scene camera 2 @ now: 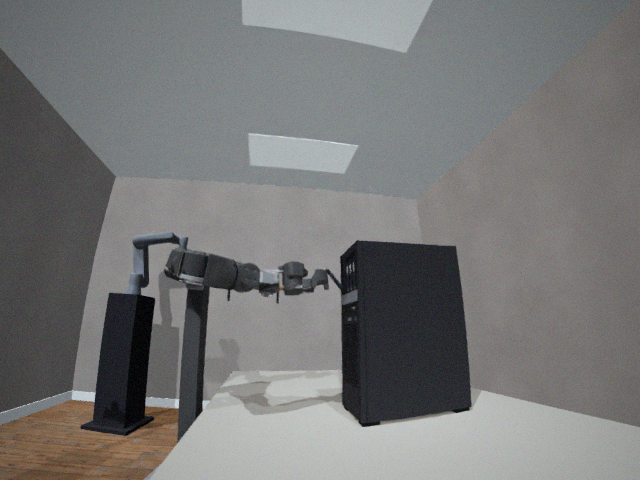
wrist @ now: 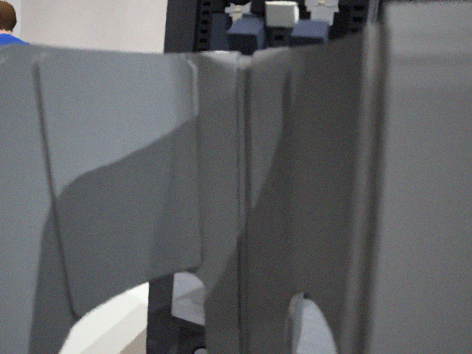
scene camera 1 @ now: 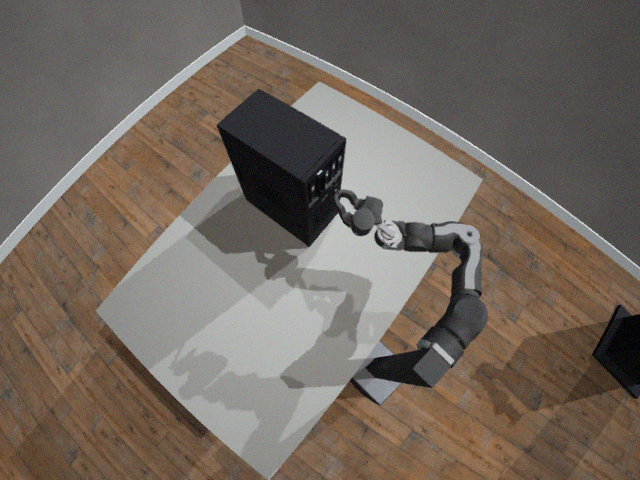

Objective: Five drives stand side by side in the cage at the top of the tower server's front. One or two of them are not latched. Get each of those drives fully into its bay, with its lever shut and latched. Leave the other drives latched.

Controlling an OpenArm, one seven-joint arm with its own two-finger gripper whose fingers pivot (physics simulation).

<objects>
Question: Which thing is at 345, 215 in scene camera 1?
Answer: My gripper.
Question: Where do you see a drive lever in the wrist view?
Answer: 247, 35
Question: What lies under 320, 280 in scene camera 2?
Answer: My gripper.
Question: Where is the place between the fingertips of my gripper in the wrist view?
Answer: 265, 212
</objects>
